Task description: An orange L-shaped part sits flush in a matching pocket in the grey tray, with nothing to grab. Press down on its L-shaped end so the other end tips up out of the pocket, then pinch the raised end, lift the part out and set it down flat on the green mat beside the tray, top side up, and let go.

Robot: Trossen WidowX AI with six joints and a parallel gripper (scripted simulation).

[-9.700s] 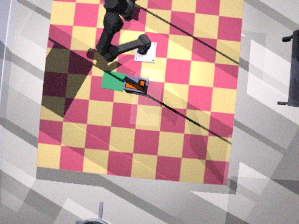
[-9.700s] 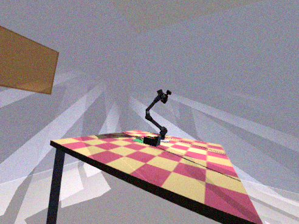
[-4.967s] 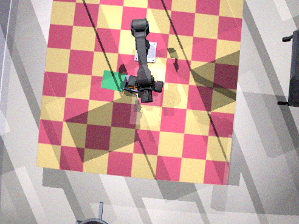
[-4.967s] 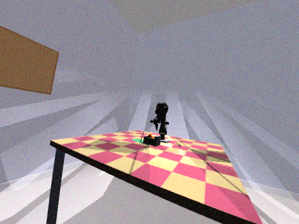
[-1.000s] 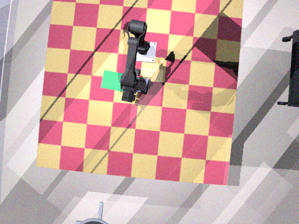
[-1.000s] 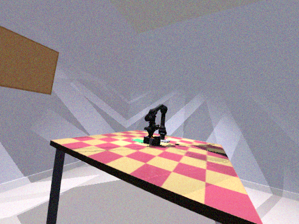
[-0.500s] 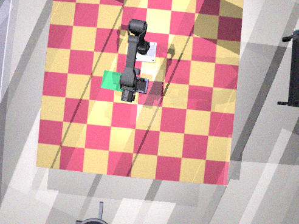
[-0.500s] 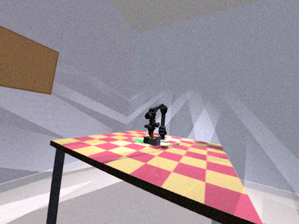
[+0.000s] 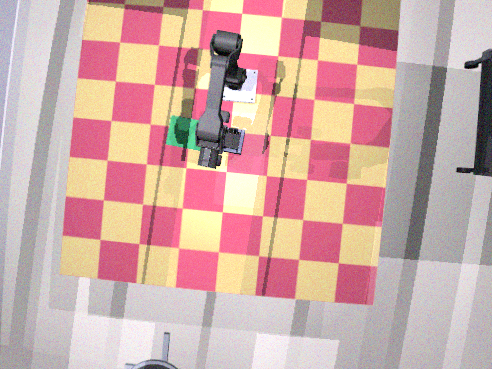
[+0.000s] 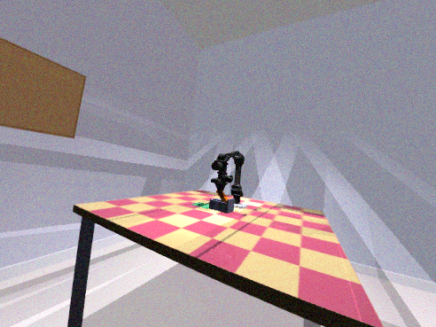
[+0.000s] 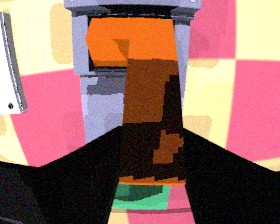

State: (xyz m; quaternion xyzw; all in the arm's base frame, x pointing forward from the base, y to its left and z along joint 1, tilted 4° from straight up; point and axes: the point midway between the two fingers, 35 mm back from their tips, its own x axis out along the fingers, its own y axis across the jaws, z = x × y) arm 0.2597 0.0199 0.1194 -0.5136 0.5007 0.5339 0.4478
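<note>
My gripper tip is now 140 mm to the left of the green mat and 130 mm above it. From my gripper tip the other things lie so: orange L-shaped part 30 mm to the left, 30 mm below, 20 mm behind.
</note>
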